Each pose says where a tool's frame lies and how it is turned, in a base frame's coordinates. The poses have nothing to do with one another.
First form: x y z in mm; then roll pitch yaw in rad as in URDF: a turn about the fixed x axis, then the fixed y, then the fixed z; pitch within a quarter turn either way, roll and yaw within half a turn.
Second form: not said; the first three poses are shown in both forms.
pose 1, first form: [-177.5 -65.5 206.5 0.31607 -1.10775 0.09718]
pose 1, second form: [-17.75 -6.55 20.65 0.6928 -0.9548 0.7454]
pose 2, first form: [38.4 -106.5 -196.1 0.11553 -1.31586 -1.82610]
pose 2, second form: [3.84 -10.65 -19.61 -1.6351 0.1316 -1.3153]
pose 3, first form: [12.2 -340.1 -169.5 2.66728 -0.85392 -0.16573]
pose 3, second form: [1.22 -34.01 -16.95 0.6438 0.6262 2.3766]
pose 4, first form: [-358.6 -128.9 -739.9 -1.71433 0.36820 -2.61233]
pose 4, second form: [-35.86 -12.89 -73.99 -2.8574 0.5754 1.7305]
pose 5, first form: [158.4 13.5 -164.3 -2.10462 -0.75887 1.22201]
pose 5, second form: [15.84 1.35 -16.43 -1.2214 -0.7606 -2.1056]
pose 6, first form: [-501.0 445.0 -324.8 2.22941 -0.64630 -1.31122]
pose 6, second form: [-50.10 44.50 -32.48 1.2912 -0.7339 2.2889]
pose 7, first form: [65.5 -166.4 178.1 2.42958 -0.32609 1.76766]
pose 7, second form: [6.55 -16.64 17.81 -1.8031 0.6352 -2.6701]
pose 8, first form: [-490.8 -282.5 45.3 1.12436 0.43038 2.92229]
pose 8, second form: [-49.08 -28.25 4.53 2.6621 0.0204 -1.1675]
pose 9, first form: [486.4 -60.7 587.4 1.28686 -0.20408 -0.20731]
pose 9, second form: [48.64 -6.07 58.74 0.1376 -0.2559 1.2833]
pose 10, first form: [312.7 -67.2 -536.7 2.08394 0.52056 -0.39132]
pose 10, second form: [31.27 -6.72 -53.67 -0.2600 -0.5920 2.1097]
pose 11, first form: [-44.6 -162.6 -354.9 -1.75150 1.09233 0.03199]
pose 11, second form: [-4.46 -16.26 -35.49 1.0829 -0.1921 -1.6552]
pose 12, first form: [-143.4 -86.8 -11.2 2.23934 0.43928 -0.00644]
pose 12, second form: [-14.34 -8.68 -1.12 -0.3494 -0.2720 2.1925]
